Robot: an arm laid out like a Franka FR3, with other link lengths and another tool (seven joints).
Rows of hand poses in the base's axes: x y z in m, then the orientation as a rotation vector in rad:
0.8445, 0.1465, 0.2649, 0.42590, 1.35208, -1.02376
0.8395, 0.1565, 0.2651, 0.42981, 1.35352, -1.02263
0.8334, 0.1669, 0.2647, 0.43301, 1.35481, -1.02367
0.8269, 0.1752, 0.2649, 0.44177, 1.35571, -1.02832
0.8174, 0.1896, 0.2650, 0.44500, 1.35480, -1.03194
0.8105, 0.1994, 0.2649, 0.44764, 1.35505, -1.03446
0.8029, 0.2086, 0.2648, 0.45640, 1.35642, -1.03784
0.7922, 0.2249, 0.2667, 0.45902, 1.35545, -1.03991
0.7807, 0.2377, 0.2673, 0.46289, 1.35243, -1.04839
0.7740, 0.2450, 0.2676, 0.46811, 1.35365, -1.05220
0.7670, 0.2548, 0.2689, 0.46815, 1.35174, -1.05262
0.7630, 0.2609, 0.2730, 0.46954, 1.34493, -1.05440
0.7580, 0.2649, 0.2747, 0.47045, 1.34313, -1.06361
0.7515, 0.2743, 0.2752, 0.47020, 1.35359, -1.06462
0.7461, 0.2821, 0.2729, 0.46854, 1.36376, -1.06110
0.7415, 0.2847, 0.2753, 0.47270, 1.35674, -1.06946
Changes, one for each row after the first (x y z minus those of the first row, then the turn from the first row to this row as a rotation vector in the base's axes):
-0.0050, 0.0100, 0.0002, 0.00351, -0.00044, -0.00152
-0.0111, 0.0204, -0.0002, 0.00553, 0.00001, -0.00417
-0.0176, 0.0287, 0.0000, 0.00898, -0.00028, -0.01263
-0.0271, 0.0431, 0.0001, 0.00879, -0.00071, -0.01706
-0.0340, 0.0529, 0.0000, 0.00931, -0.00039, -0.02040
-0.0416, 0.0621, -0.0001, 0.01357, -0.00071, -0.02796
-0.0523, 0.0784, 0.0018, 0.01371, -0.00156, -0.03094
-0.0638, 0.0912, 0.0024, 0.01069, -0.00212, -0.03913
-0.0705, 0.0985, 0.0027, 0.01260, -0.00130, -0.04493
-0.0775, 0.1083, 0.0040, 0.01153, -0.00273, -0.04519
-0.0815, 0.1144, 0.0081, 0.00832, -0.00809, -0.04708
-0.0865, 0.1184, 0.0098, 0.00381, -0.00645, -0.05411
-0.0930, 0.1278, 0.0103, 0.00816, 0.00259, -0.05497
-0.0984, 0.1356, 0.0080, 0.01359, 0.01014, -0.05180
-0.1030, 0.1382, 0.0104, 0.00893, 0.00620, -0.05996

